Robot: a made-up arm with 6 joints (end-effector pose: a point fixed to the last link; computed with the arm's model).
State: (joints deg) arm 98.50 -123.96 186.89 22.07 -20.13 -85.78
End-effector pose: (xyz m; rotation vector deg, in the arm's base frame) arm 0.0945 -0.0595 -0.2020 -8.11 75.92 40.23
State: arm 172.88 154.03 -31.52 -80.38 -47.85 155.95
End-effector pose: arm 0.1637 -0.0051 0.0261 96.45 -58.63 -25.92
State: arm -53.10 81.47 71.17 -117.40 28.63 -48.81
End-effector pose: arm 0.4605 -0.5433 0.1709 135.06 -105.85 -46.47
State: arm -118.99 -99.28 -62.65 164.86 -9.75 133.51
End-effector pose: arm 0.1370 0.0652 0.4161 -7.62 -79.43 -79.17
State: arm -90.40 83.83 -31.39 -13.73 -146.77 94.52
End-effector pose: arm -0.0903 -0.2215 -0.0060 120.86 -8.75 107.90
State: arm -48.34 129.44 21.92 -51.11 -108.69 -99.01
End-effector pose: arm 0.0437 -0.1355 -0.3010 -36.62 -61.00 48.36
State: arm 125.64 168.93 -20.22 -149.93 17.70 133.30
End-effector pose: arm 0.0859 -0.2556 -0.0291 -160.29 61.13 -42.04
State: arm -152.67 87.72 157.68 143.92 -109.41 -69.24
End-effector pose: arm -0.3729 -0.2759 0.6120 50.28 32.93 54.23
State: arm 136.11 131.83 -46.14 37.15 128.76 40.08
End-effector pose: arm 0.0874 0.0171 -0.0736 -52.65 16.10 160.59
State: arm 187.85 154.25 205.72 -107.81 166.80 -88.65
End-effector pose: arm -0.4444 -0.0895 0.1177 143.42 38.93 -71.99
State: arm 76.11 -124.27 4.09 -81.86 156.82 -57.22
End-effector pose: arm -0.0993 -0.4553 0.3606 -64.85 26.96 57.43
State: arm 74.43 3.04 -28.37 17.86 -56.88 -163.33
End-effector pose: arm 0.1722 0.2939 0.4890 66.15 61.15 -51.91
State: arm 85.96 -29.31 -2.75 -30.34 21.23 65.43
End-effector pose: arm 0.0884 0.1316 0.7079 5.04 -52.01 56.31
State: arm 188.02 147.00 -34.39 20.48 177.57 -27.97
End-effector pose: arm 0.1191 0.1032 -0.0970 10.57 -70.69 -158.01
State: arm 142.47 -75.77 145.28 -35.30 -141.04 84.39
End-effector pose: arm 0.5794 -0.3510 0.1641 27.17 -113.76 25.69
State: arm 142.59 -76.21 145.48 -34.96 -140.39 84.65
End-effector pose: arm 0.5790 -0.3485 0.1575 28.21 -113.01 24.84
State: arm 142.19 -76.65 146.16 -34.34 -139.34 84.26
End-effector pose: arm 0.5740 -0.3499 0.1483 29.86 -111.69 23.87
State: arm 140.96 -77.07 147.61 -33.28 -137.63 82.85
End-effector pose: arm 0.5616 -0.3571 0.1353 32.52 -109.54 22.62
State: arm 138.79 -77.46 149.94 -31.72 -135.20 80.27
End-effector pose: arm 0.5402 -0.3698 0.1182 36.42 -106.64 20.92
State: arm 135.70 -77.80 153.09 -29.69 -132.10 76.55
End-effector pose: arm 0.5095 -0.3863 0.0982 41.60 -103.35 18.58
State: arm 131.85 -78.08 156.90 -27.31 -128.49 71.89
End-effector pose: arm 0.4704 -0.4035 0.0771 47.91 -100.22 15.48
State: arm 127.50 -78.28 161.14 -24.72 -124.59 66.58
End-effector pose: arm 0.4255 -0.4182 0.0566 55.06 -97.76 11.72
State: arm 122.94 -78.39 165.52 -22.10 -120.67 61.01
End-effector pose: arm 0.3784 -0.4283 0.0388 62.52 -96.37 7.53
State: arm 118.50 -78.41 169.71 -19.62 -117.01 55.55
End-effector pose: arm 0.3332 -0.4332 0.0247 69.69 -96.17 3.41
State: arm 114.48 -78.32 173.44 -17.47 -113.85 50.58
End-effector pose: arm 0.2934 -0.4340 0.0149 75.98 -96.98 -0.21
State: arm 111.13 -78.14 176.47 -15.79 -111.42 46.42
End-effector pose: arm 0.2615 -0.4327 0.0092 80.88 -98.41 -2.95
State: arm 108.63 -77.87 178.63 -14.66 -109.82 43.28
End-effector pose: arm 0.2387 -0.4313 0.0069 84.15 -99.97 -4.56
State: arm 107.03 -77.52 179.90 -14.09 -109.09 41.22
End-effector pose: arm 0.2248 -0.4314 0.0075 85.75 -101.25 -5.01
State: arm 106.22 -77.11 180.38 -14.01 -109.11 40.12
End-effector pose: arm 0.2184 -0.4334 0.0101 85.90 -102.10 -4.48
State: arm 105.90 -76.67 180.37 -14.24 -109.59 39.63
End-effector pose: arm 0.2165 -0.4368 0.0138 85.17 -102.64 -3.38
